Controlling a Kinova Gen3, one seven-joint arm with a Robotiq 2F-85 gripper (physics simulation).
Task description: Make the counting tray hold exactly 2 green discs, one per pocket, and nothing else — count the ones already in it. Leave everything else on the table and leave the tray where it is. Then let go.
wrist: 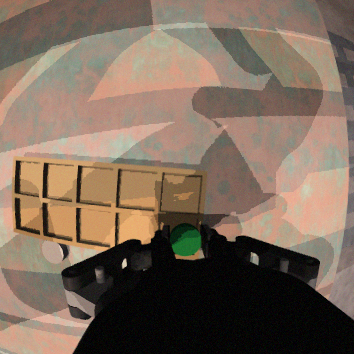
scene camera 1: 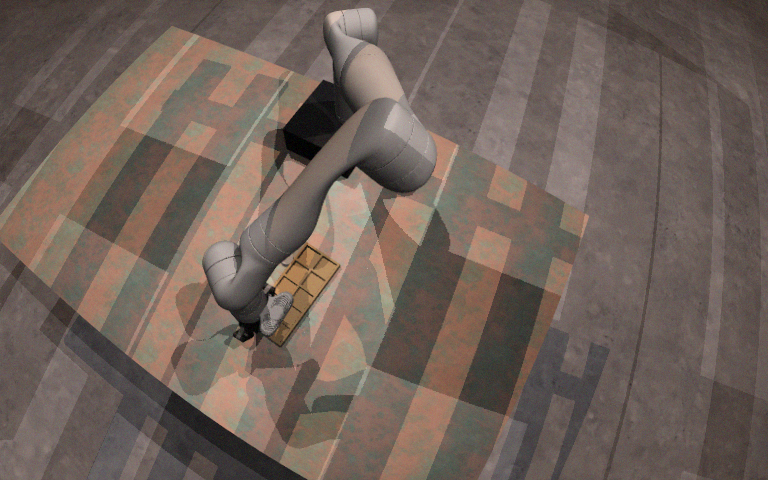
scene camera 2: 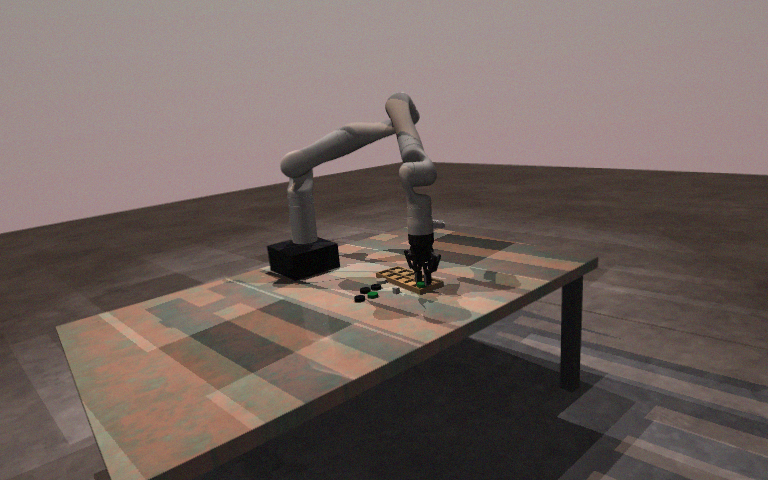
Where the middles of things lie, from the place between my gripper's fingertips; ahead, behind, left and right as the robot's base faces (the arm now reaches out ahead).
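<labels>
The wooden counting tray (scene camera 1: 311, 270) is what I measure from: my gripper is now 1 cm above the tray, 3 cm to the right of it and 10 cm beyond it.
</labels>
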